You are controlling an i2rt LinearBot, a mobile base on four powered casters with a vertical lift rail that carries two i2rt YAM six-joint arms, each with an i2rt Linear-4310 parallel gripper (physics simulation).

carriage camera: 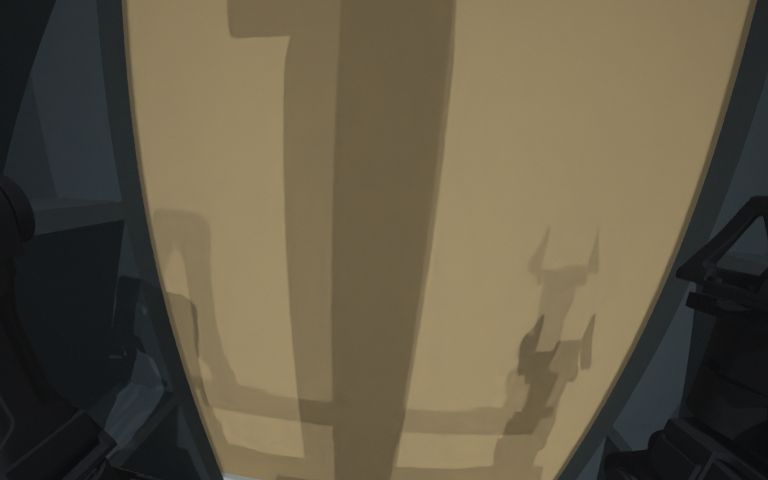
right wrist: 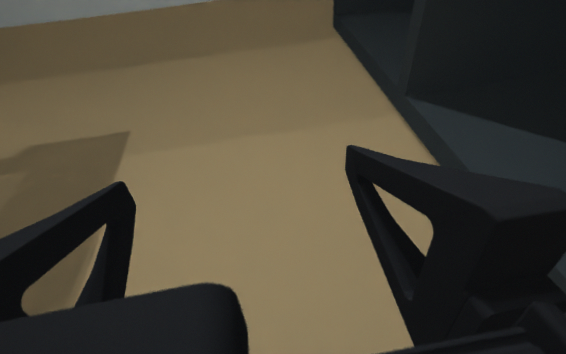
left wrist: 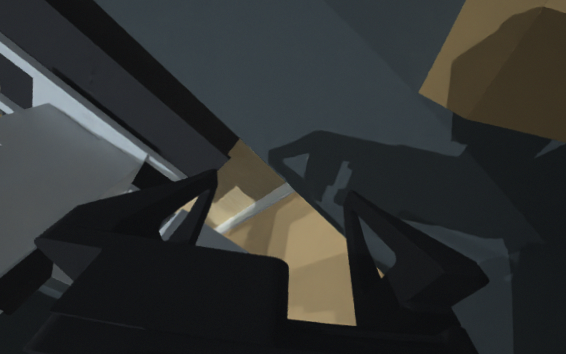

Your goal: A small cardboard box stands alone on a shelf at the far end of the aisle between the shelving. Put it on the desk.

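Frame: origin at the left arm's base, x ahead, y right, z down, level; millimetres.
Where they show: left gripper, fingertip midpoint: (left wrist: 282, 187); right gripper, fingertip midpoint: (right wrist: 241, 174).
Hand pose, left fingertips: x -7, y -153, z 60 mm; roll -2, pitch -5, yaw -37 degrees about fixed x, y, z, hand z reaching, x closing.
After its pixels a point has its place.
The small cardboard box cannot be made out for certain. A tan, partly shadowed surface (left wrist: 445, 65) @[x -1, y -268, z 88 mm] shows at the upper right of the left wrist view; I cannot tell whether it is a box or floor. The desk is not recognisable in any view. My left gripper (left wrist: 282, 187) @[x -7, y -153, z 60 mm] is open with nothing between its fingers, beside a dark grey shelving panel (left wrist: 280, 75) @[x -59, y -193, z 101 mm] that carries its shadow. My right gripper (right wrist: 241, 174) @[x 31, y 674, z -438 mm] is open and empty above the tan floor (right wrist: 260, 225) @[x 280, y 661, z -596 mm], left of dark shelving (right wrist: 375, 80) @[x 260, y 938, z -912 mm]. Part of it also shows at the carriage view's right edge.
In the carriage view, the tan aisle floor (carriage camera: 509, 141) @[x 281, y 539, z -496 mm] lies between left shelving (carriage camera: 116, 113) @[x 252, y -129, z -506 mm] and right shelving (carriage camera: 645, 333) @[x 257, y 939, z -149 mm]. Shadows of the rail and arms fall on it. A grey panel (left wrist: 60, 165) and a long dark bar (left wrist: 125, 85) show at the left of the left wrist view.
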